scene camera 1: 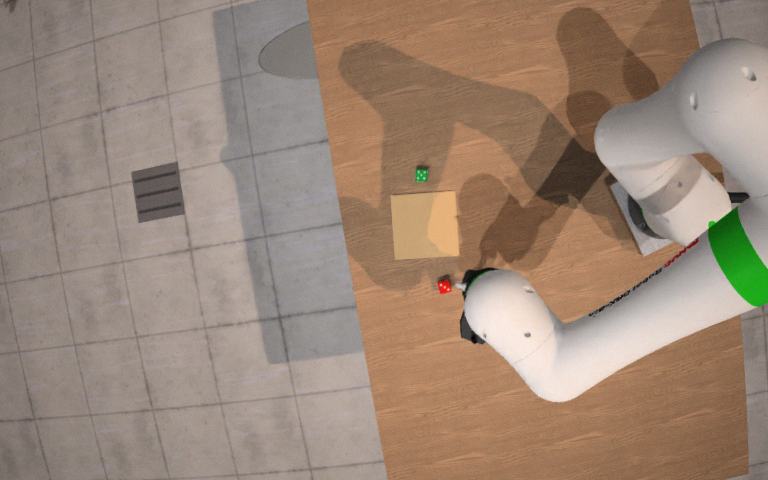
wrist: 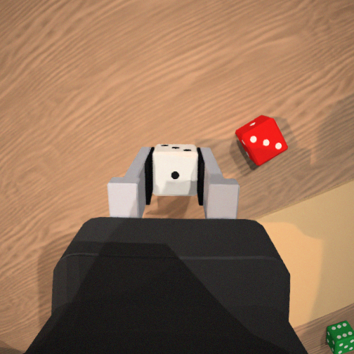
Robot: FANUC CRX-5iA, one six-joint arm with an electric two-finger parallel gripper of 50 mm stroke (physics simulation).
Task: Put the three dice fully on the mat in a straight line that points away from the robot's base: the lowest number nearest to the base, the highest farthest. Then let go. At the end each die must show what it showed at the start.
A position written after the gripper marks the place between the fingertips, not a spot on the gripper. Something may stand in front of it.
Note:
In view: the gripper (wrist: 175, 164), a tan mat (scene camera 1: 424, 225), a red die (wrist: 261, 138) and a white die (wrist: 174, 166).

